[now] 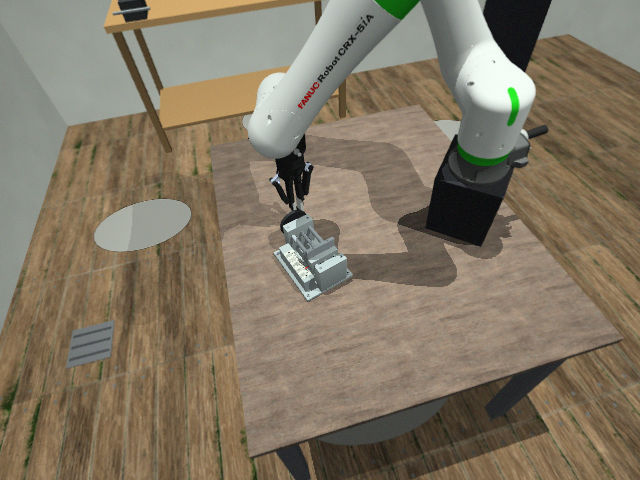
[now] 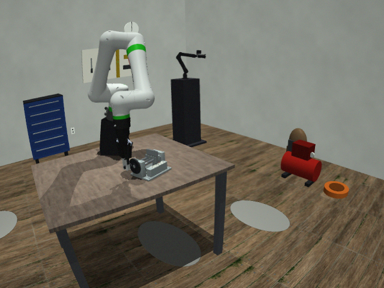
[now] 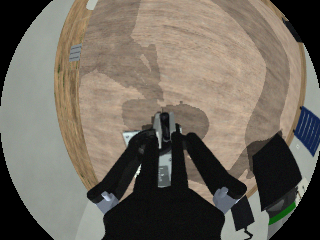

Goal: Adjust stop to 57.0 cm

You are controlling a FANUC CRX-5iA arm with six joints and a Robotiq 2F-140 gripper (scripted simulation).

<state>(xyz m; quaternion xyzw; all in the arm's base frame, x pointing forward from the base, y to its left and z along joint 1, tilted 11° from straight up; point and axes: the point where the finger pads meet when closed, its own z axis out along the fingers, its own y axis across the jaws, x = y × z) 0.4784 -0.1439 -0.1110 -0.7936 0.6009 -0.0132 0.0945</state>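
Right now my hand is 2 cm to the right of the black handwheel and 2 cm above it.
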